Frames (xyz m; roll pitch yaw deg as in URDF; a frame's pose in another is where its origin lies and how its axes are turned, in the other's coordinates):
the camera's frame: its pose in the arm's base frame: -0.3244 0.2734 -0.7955 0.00 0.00 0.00
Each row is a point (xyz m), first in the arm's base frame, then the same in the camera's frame.
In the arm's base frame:
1: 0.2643 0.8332 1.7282
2: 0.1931 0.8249 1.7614
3: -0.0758 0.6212 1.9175
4: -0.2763 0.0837 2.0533
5: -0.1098 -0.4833 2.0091
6: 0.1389 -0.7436 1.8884
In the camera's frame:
1: 0.5887 0.5598 2.5237
2: 0.5175 0.5515 2.5569
3: 0.2486 0.3478 2.7130
4: 0.0481 -0.1897 2.8488
5: 0.2146 -0.7567 2.8046
6: 0.4633 -1.0170 2.6839

